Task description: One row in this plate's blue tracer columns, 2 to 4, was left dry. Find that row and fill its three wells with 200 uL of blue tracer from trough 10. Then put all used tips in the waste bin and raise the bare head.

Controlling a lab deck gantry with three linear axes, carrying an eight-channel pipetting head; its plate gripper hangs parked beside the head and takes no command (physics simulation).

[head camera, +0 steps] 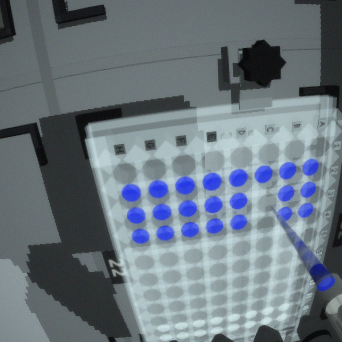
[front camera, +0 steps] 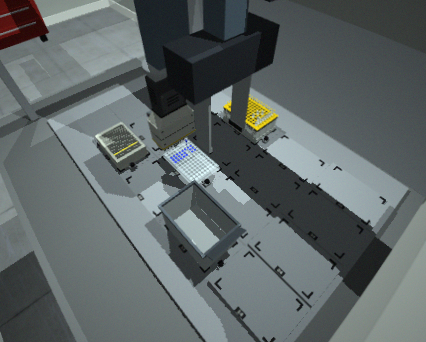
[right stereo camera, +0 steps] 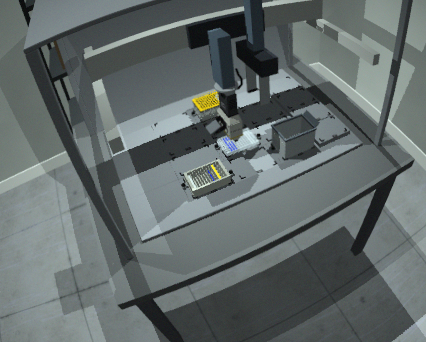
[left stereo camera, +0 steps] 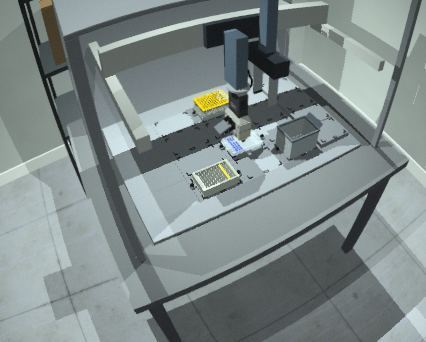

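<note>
The clear plate (front camera: 200, 167) (head camera: 165, 123) (left stereo camera: 253, 145) (right stereo camera: 248, 143) has blue wells in columns 2 to 4. In row C, C2 is blue, while C3 and C4 look grey. The pipetting head (front camera: 172, 120) (left stereo camera: 240, 117) (right stereo camera: 230, 117) is over the plate. A tip (head camera: 299, 243) with blue liquid slants from it, its end appearing at well C3; its exact height is unclear. The trough block (left stereo camera: 220, 188) (right stereo camera: 210, 187) shows blue beside a yellow strip in the right stereo view. The waste bin (left stereo camera: 300, 148) (right stereo camera: 297, 146) stands beside the plate. The parked gripper (front camera: 221, 138) (left stereo camera: 265, 98) is open and empty.
The yellow tip rack (front camera: 252, 112) (left stereo camera: 210, 101) (right stereo camera: 206, 101) stands at the back of the deck, with some positions lacking yellow. A black knob (head camera: 261, 63) sits beside the plate in the head view. The gantry beam crosses behind the deck in the stereo views.
</note>
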